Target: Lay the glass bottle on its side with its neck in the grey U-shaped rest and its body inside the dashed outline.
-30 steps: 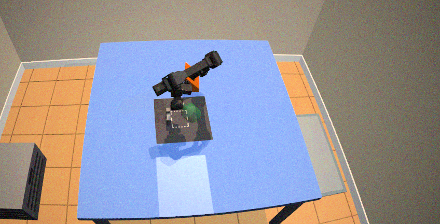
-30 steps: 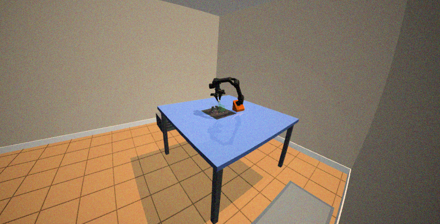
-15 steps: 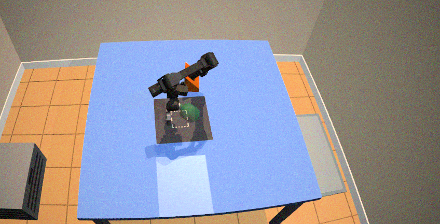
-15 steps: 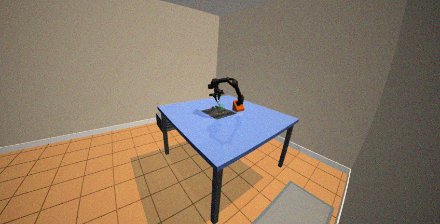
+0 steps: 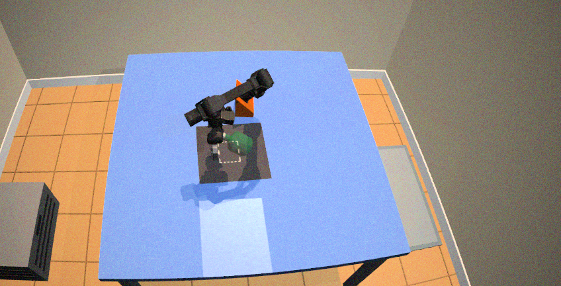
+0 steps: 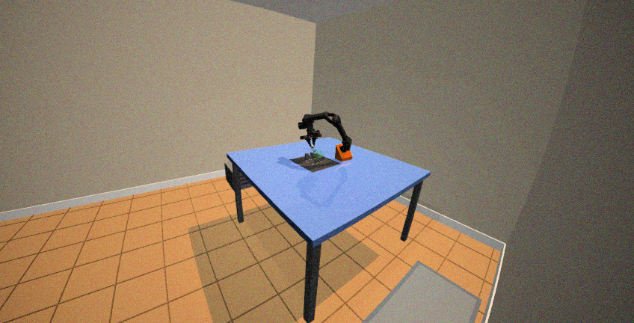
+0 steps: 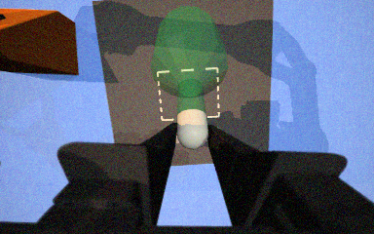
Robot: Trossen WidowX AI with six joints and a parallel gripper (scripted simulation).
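The glass bottle is 4 cm to the left of my gripper tip and 3 cm below it. The rest, counted from my gripper tip: dark mat (12 cm below, 5 cm to the left).
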